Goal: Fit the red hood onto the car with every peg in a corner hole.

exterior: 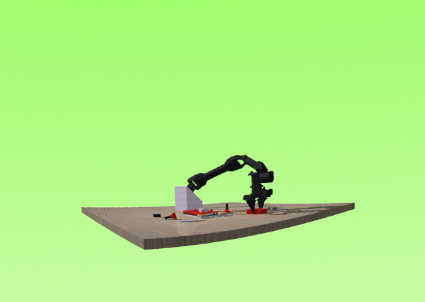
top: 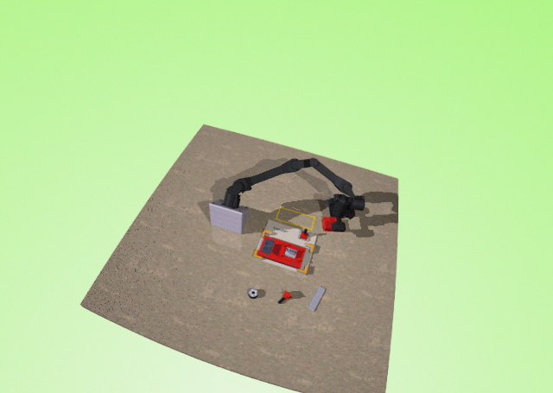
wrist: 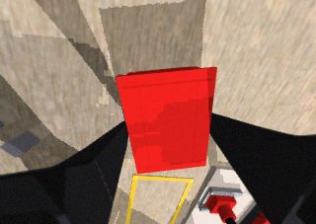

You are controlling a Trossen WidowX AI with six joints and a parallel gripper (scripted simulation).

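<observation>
Right now my gripper tip is 260 mm to the left of the grey engine block, 130 mm past it and 10 mm below it. The rest, counted from my gripper tip: small wheel 510 mm to the right, 190 mm behind; red hood 10 mm above.
</observation>
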